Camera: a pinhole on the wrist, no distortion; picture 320 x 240 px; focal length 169.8 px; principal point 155.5 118.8 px. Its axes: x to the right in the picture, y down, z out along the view. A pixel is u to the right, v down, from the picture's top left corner.
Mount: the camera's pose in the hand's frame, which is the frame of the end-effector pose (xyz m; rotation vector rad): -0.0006 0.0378 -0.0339 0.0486 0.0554 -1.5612
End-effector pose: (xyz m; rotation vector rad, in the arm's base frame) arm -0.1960 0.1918 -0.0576 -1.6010 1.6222 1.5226
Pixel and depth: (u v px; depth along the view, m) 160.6 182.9 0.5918
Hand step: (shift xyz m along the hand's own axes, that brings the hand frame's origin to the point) 0.2257 -0.0171 0.5545
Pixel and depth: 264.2 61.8 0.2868
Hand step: -0.0939 -0.1653 0.2405
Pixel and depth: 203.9 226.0 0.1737
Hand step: 0.1103 -0.0221 0.1357
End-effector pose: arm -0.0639 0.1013 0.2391 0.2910 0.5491 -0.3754
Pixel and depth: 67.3 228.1 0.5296
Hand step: 0.3403 0.2803 0.5114
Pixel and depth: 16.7 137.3 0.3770
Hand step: 0.0395 0.3207 0.3625
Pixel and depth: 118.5 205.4 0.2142
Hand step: 0.1092 0.0712 0.1825
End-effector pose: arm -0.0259 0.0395 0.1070 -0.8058 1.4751 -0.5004
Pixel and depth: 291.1 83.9 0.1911
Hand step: -0.0376 -0.1275 0.1468
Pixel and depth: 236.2 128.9 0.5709
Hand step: 0.0384 -0.2704 0.5176
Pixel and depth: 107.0 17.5 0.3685
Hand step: -0.2197 0.1164 0.3416
